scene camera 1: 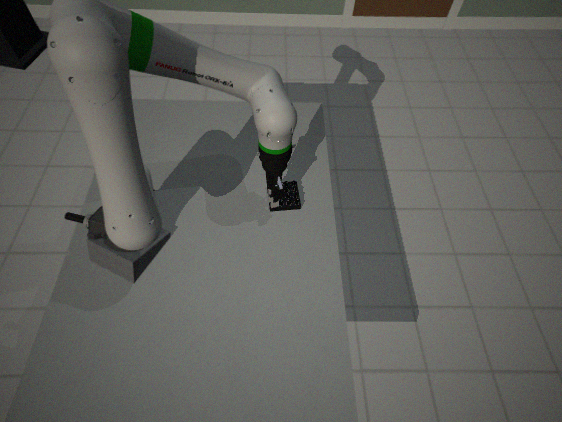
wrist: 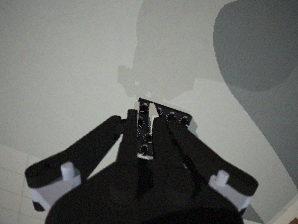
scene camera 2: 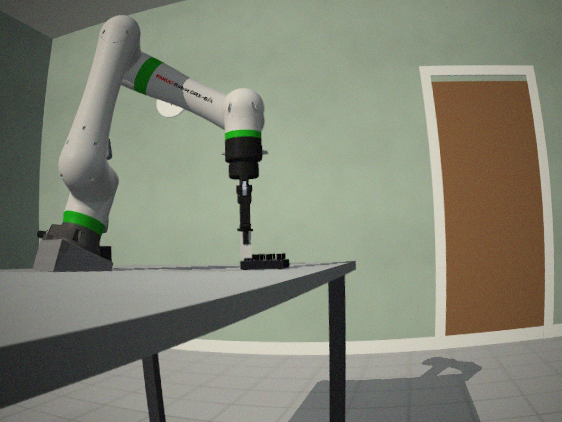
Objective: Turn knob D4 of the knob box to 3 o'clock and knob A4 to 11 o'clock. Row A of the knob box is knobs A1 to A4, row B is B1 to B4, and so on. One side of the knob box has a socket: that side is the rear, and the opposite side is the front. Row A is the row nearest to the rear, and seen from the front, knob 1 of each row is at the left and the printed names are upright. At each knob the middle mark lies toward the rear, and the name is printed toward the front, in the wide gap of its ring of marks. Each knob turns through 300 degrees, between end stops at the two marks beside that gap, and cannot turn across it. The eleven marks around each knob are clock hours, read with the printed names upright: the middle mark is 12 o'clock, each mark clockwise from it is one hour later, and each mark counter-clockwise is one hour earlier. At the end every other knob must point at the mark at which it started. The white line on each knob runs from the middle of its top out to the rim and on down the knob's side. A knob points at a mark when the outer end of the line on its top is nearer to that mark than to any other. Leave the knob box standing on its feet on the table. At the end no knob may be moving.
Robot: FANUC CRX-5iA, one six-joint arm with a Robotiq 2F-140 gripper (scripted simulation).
Labels:
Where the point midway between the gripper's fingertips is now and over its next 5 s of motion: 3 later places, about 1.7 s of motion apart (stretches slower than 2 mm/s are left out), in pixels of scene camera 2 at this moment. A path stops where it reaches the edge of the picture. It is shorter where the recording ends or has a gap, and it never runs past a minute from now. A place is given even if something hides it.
My gripper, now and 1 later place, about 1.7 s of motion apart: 246, 258; 245, 218

